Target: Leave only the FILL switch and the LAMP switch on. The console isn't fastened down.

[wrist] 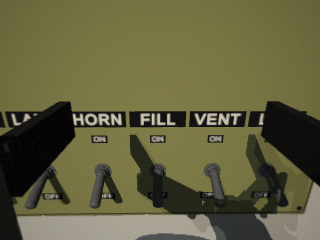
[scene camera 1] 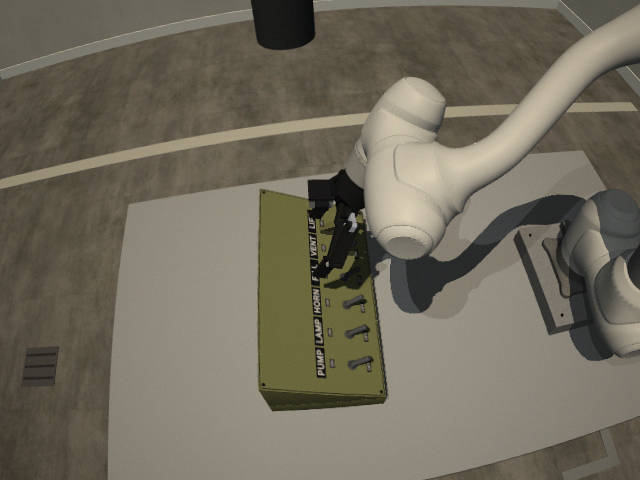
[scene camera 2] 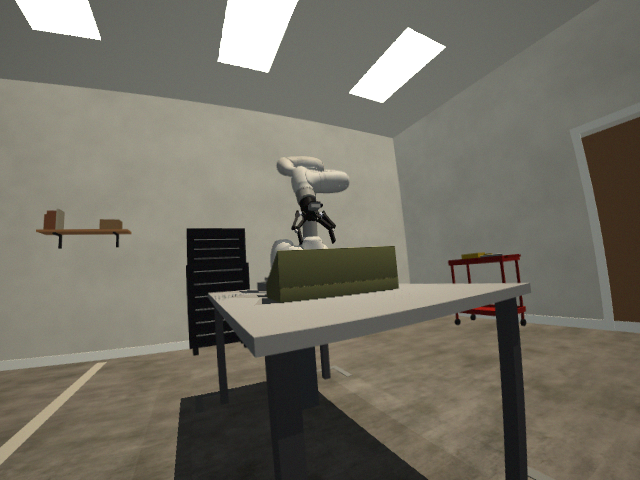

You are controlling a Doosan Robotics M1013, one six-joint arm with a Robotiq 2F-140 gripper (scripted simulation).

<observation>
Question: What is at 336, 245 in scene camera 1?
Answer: The gripper.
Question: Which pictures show the olive console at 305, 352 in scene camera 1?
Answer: The wrist view, scene camera 1 and scene camera 2: all of them.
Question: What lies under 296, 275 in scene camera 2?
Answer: An olive console.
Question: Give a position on an olive console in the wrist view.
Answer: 185, 95
</observation>
